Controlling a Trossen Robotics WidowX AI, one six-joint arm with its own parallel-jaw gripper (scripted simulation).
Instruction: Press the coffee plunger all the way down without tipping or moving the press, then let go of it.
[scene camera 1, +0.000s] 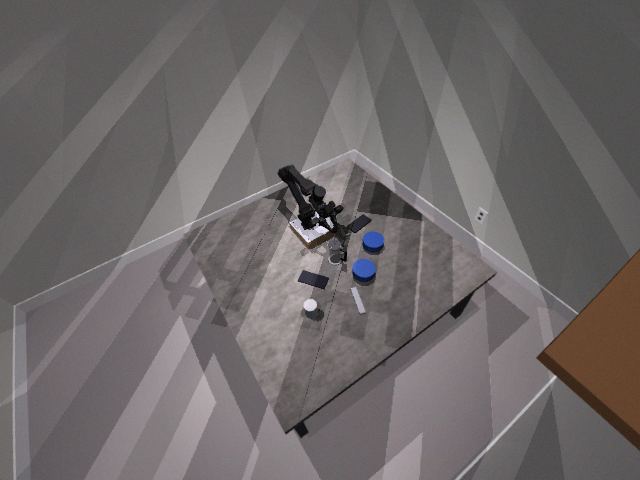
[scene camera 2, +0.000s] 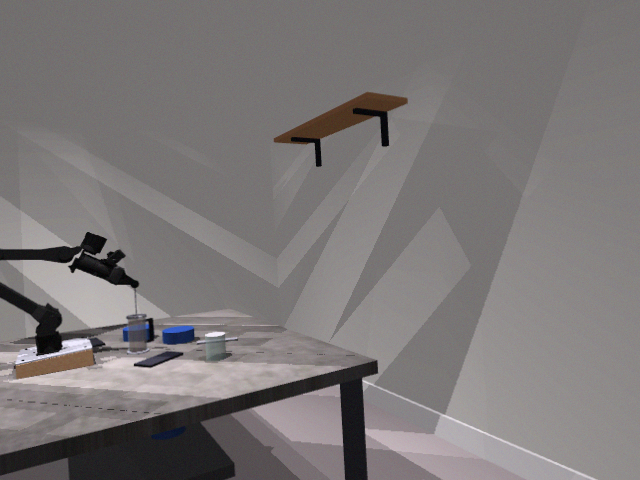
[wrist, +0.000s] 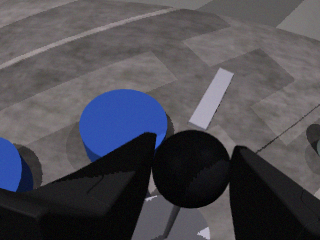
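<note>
The gripper (scene camera 2: 136, 283) can be seen, and the wrist view shows the gripper too (wrist: 194, 150). A coffee press (scene camera 2: 138, 341) is in view as well, as is a flat bar (wrist: 205, 110).
</note>
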